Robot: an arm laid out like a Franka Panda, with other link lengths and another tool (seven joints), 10 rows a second.
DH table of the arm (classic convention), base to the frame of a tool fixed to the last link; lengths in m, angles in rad. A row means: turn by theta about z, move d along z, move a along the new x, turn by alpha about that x. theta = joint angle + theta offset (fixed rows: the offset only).
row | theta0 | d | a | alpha
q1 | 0 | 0.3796 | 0 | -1.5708
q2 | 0 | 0 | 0 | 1.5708
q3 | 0 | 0.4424 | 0.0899 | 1.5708
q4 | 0 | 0 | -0.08 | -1.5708
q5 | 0 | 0.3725 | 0 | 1.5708
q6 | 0 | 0 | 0.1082 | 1.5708
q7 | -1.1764 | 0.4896 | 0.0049 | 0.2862
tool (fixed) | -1.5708 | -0.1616 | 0 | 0
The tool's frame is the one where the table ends.
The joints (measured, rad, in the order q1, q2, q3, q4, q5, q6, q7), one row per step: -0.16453, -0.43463, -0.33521, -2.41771, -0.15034, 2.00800, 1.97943; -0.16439, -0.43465, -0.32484, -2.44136, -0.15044, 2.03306, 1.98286; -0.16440, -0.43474, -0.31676, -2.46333, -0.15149, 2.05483, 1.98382; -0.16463, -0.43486, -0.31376, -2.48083, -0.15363, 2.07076, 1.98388; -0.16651, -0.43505, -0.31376, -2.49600, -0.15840, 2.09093, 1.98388; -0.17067, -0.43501, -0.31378, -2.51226, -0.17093, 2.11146, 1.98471; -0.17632, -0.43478, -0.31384, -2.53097, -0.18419, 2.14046, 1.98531; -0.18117, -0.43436, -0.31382, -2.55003, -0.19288, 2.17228, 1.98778; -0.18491, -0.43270, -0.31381, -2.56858, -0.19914, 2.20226, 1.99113; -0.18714, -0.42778, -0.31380, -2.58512, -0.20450, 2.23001, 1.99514; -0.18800, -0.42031, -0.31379, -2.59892, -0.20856, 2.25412, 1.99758; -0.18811, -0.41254, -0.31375, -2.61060, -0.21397, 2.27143, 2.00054; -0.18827, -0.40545, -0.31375, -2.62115, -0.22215, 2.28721, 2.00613; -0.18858, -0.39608, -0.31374, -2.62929, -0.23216, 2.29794, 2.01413; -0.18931, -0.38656, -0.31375, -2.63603, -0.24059, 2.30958, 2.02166
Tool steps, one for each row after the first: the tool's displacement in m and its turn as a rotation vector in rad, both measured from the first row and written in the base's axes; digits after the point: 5 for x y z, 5 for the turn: 0.00173, 0.00536, -0.00780, -0.00363, -0.00142, 0.00936; 0.00224, 0.00980, -0.01522, -0.00651, -0.00120, 0.01915; 0.00124, 0.01223, -0.02142, -0.00786, 0.00041, 0.02493; 0.00116, 0.01176, -0.02630, -0.01269, -0.00339, 0.02741; -0.00036, 0.00915, -0.03143, -0.02322, -0.00381, 0.03094; -0.00057, 0.00572, -0.03689, -0.03608, -0.00959, 0.03438; 0.00039, 0.00365, -0.04239, -0.04591, -0.01914, 0.03493; 0.00126, 0.00274, -0.04825, -0.05286, -0.02716, 0.03456; 0.00241, 0.00238, -0.05443, -0.05832, -0.03213, 0.03445; 0.00372, 0.00245, -0.06056, -0.06206, -0.03407, 0.03626; 0.00376, 0.00277, -0.06643, -0.06509, -0.03094, 0.03881; 0.00351, 0.00258, -0.07161, -0.07003, -0.02739, 0.04030; 0.00233, 0.00207, -0.07687, -0.07498, -0.01864, 0.04018; 0.00194, 0.00132, -0.08152, -0.07963, -0.01233, 0.03908
